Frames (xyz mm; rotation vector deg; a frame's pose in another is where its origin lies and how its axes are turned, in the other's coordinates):
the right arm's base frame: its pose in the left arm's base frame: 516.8 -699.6 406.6 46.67 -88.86 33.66
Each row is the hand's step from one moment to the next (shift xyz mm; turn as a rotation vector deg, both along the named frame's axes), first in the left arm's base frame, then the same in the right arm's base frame.
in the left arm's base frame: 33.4 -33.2 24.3 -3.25 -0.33 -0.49
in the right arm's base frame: 28.6 -44.6 0.8 -0.34 2.28 2.37
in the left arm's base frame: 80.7 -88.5 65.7 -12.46 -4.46 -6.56
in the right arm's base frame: 77.3 -112.4 7.3 -5.41 6.35 12.19
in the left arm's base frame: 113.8 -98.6 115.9 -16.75 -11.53 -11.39
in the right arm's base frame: 127.6 -140.2 -13.0 -8.89 4.86 20.99
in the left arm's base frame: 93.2 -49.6 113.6 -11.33 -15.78 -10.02
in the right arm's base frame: 117.8 -93.8 -37.2 -6.98 -1.88 20.63
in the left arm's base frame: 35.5 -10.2 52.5 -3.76 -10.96 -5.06
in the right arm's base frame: 52.5 -29.5 -22.1 -3.08 -4.34 11.47
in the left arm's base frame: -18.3 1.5 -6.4 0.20 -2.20 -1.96
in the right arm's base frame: -6.1 14.6 11.3 -1.57 -1.69 1.84
